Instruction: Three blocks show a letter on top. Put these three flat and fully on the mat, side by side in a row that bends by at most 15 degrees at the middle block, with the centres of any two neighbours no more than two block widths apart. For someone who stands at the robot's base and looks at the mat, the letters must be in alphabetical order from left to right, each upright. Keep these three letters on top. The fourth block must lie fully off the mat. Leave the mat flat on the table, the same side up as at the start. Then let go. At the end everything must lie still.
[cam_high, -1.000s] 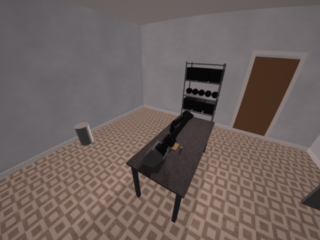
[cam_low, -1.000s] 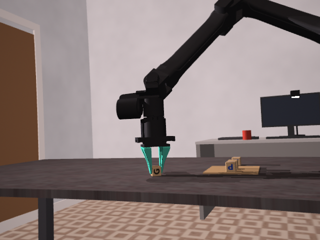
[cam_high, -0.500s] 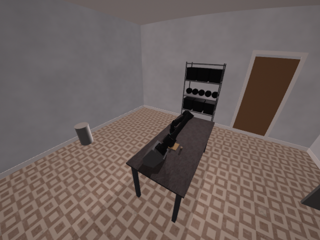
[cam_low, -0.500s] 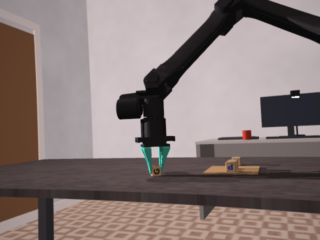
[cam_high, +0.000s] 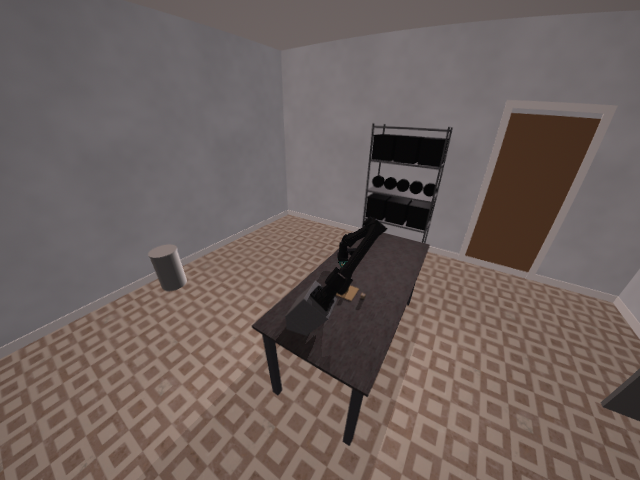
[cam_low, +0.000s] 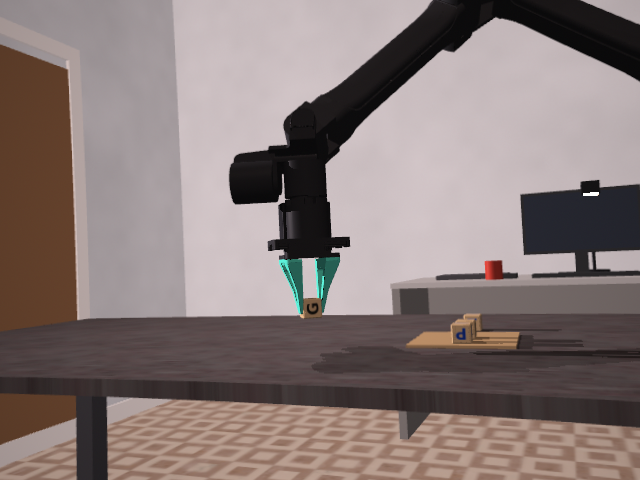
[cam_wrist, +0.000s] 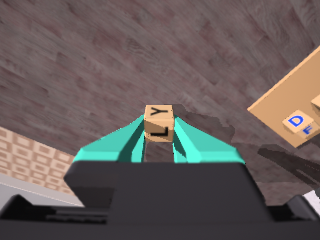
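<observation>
Right now my hand is 19 cm past the mat, 11 cm to the left of it and 6 cm above it. Also, from my hand: block 23 cm to the right, 20 cm behind, 5 cm below.
</observation>
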